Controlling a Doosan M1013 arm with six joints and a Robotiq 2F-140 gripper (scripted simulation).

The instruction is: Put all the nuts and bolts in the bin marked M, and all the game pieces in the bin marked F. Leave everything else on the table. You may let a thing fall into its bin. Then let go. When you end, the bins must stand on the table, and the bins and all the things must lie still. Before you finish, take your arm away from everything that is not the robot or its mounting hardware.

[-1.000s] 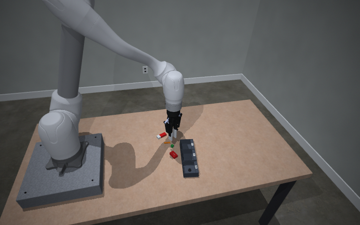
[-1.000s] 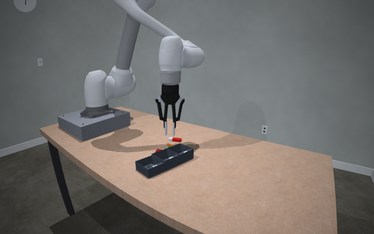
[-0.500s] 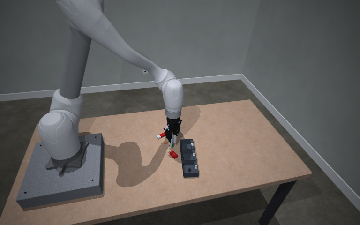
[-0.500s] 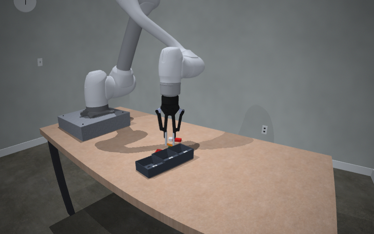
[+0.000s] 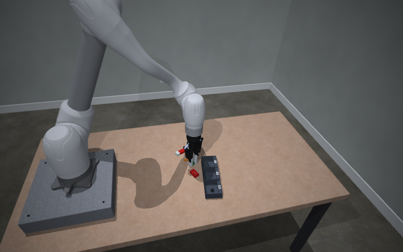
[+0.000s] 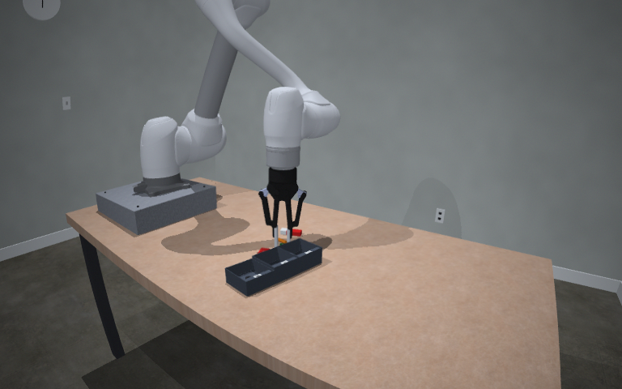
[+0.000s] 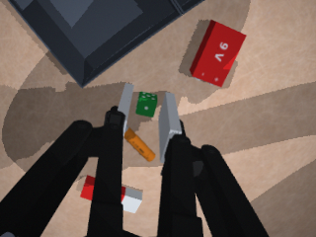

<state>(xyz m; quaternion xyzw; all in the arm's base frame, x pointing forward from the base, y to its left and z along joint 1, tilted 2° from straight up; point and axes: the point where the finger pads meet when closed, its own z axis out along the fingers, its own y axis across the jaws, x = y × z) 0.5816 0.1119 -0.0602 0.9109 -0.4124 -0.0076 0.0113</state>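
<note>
Right now my hand is 30 mm above the green die. Round my hand: red-and-white piece 90 mm to the left, 70 mm behind, 30 mm below; orange stick 30 mm to the left, 30 mm below, 30 mm behind; red block 60 mm to the right, 30 mm below.
</note>
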